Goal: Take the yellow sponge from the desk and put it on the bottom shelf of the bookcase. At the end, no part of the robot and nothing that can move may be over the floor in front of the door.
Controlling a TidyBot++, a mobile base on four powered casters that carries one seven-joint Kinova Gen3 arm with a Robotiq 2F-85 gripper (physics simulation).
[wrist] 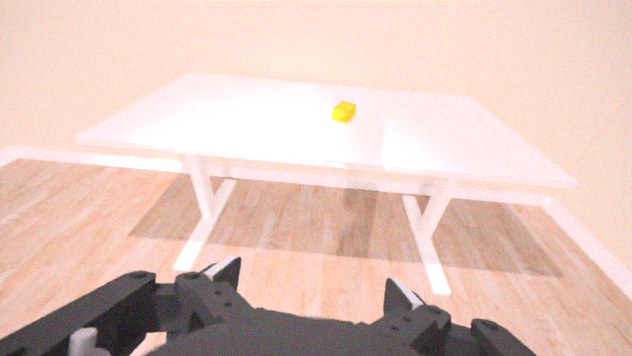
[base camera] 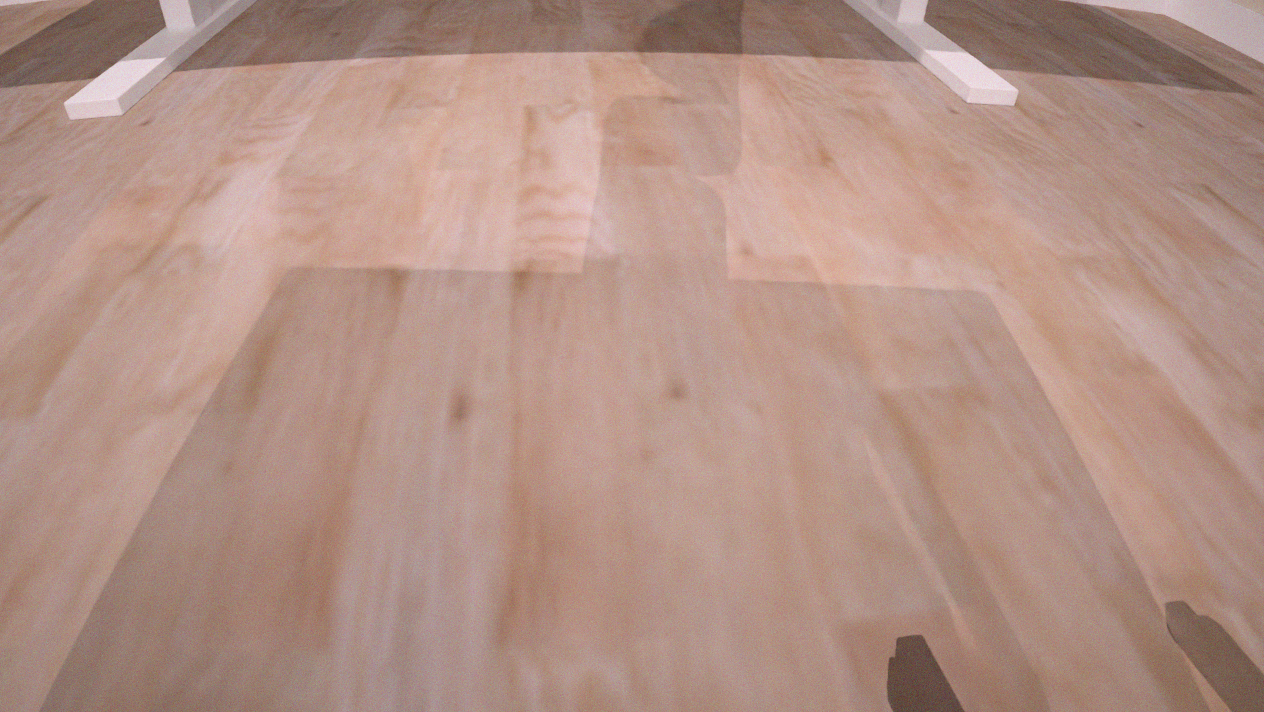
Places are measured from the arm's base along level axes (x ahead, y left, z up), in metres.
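Pixels of known places: gripper, fingertip midpoint: point(wrist: 311, 283).
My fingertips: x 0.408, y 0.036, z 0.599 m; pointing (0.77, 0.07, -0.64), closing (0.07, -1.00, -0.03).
Behind a point stands the place of what it marks.
The yellow sponge point(wrist: 343, 112) {x 1.266, y 0.053, z 0.363 m} lies on the white desk point(wrist: 250, 122) {x 1.155, y 0.385, z 0.323 m}, a little right of the middle of its top in the wrist view. My gripper point(wrist: 311, 283) {x 0.408, y 0.036, z 0.599 m} is open and empty, with its fingers wide apart at the bottom of the wrist view. It is in front of the desk, well apart from the sponge. In the base camera view, the ends of two white desk feet show at the top. The bookcase and the door do not show in either view.
The left desk foot point(base camera: 132, 79) point(wrist: 190, 254) and the right desk foot point(base camera: 959, 72) point(wrist: 436, 275) stand on the wood floor point(base camera: 619, 486) {x 0.374, y -0.009, z -0.396 m}. A beige wall point(wrist: 310, 40) {x 1.760, y 0.282, z 0.519 m} with a white baseboard rises behind the desk. Shadows lie across the floor.
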